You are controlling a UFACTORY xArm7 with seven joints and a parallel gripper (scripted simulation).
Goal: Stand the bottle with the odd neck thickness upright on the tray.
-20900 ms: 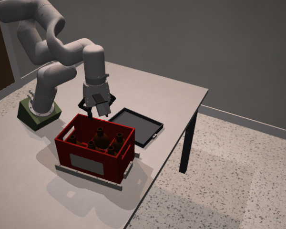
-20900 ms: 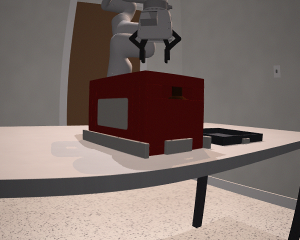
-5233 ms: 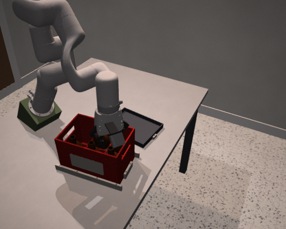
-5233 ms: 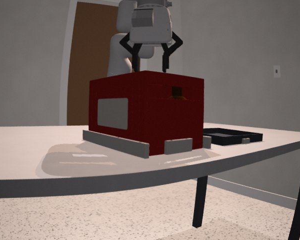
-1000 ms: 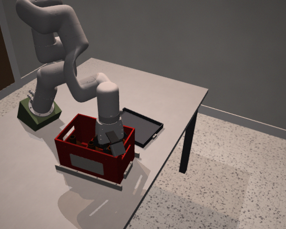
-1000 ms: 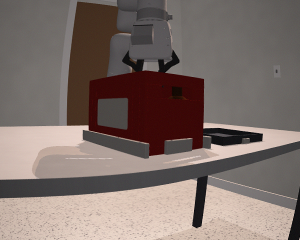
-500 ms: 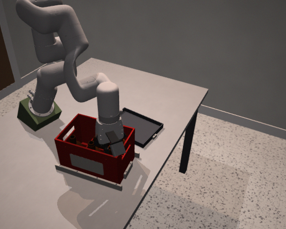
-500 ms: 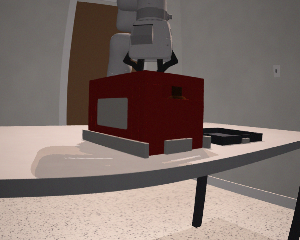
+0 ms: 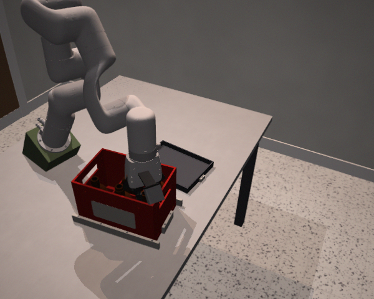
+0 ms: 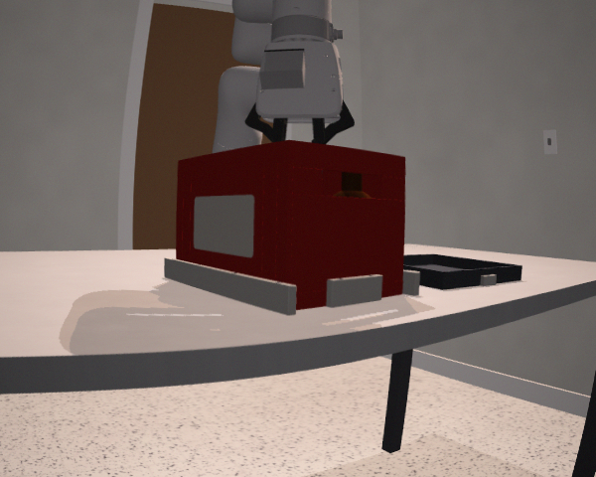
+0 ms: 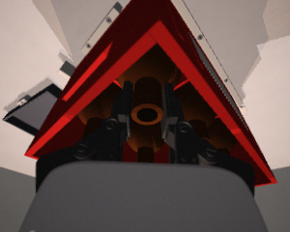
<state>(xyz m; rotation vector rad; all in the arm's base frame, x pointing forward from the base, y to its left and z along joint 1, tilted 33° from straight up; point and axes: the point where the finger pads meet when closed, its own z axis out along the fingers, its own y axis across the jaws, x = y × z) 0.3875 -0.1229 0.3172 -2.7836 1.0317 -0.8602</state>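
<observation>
The red crate lies 90 mm behind my hand, 40 mm to the left of it and 70 mm below it. Round my hand: black tray 40 mm behind, 320 mm to the left, 150 mm below.
</observation>
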